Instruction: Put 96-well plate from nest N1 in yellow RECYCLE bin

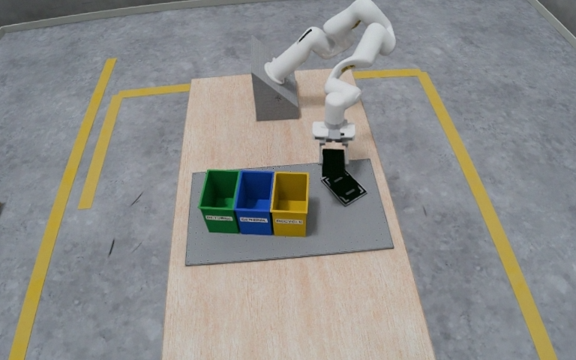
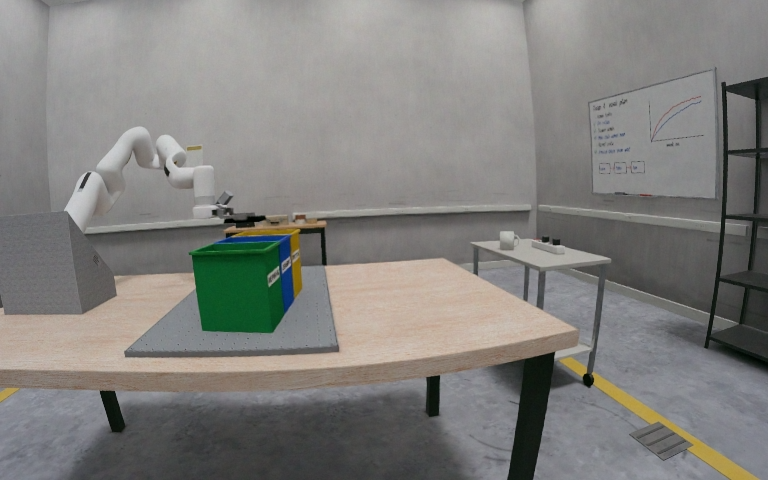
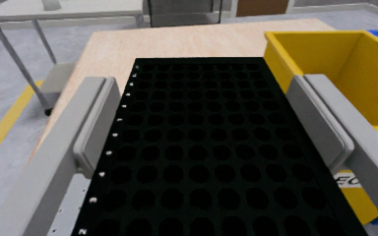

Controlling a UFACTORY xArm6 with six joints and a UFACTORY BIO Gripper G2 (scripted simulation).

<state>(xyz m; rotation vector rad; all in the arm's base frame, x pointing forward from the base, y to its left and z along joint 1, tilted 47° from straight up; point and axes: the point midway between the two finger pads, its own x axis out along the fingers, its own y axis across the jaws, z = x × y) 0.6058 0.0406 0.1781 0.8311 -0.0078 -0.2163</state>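
The yellow recycle bin lies 90 mm ahead of my hand, 180 mm to the right of it and 130 mm below it. Round my hand: blue bin (60 mm ahead, 300 mm to the right, 130 mm below); black 96-well plate (10 mm below); black plate nest N1 (30 mm behind, 70 mm to the left, 220 mm below).
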